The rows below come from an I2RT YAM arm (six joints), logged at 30 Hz.
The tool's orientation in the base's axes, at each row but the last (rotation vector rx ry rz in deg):
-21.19, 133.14, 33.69
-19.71, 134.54, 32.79
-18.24, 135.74, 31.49
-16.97, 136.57, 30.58
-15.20, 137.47, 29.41
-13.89, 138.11, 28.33
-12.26, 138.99, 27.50
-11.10, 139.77, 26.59
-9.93, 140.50, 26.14
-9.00, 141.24, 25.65
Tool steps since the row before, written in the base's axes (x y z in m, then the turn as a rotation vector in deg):
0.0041, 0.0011, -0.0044, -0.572, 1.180, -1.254
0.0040, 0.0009, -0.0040, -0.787, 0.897, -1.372
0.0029, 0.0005, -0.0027, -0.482, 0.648, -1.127
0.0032, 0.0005, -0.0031, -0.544, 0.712, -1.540
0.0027, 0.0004, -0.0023, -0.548, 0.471, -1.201
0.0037, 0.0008, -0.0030, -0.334, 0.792, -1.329
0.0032, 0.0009, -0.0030, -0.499, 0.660, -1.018
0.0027, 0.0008, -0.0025, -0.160, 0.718, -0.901
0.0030, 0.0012, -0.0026, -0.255, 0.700, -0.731
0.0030, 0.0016, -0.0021, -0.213, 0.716, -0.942
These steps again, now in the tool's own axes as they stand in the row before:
0.0000, -0.0021, 0.0057, 1.164, 0.862, 1.093
-0.0003, -0.0020, 0.0054, 1.426, 0.664, 0.912
-0.0004, -0.0014, 0.0037, 1.056, 0.407, 0.801
-0.0004, -0.0016, 0.0042, 1.369, 0.363, 1.081
-0.0006, -0.0012, 0.0033, 1.167, 0.246, 0.737
-0.0010, -0.0012, 0.0046, 1.069, 0.439, 1.081
-0.0006, -0.0009, 0.0043, 1.006, 0.451, 0.711
-0.0006, -0.0006, 0.0037, 0.666, 0.453, 0.839
-0.0008, -0.0003, 0.0041, 0.638, 0.506, 0.653
-0.0012, 0.0003, 0.0038, 0.731, 0.453, 0.840

